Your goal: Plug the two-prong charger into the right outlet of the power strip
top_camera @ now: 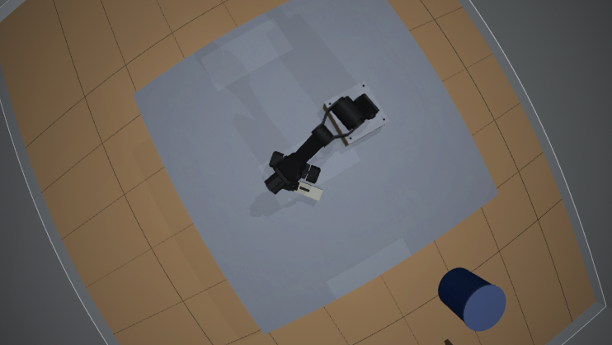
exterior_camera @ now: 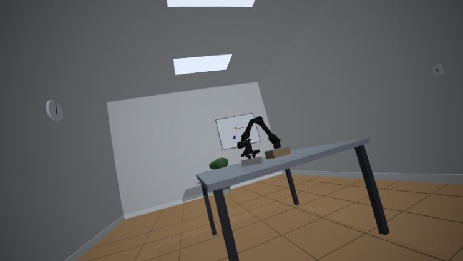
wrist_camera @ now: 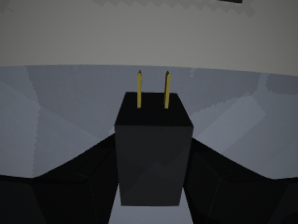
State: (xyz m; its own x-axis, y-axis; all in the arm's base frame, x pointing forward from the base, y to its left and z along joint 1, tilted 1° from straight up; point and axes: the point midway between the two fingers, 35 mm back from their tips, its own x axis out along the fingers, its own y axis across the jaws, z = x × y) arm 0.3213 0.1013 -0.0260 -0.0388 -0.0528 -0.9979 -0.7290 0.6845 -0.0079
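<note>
Right now the black two-prong charger is 1 cm to the left of my gripper tip, 1 cm ahead of it and 1 cm above it.
</note>
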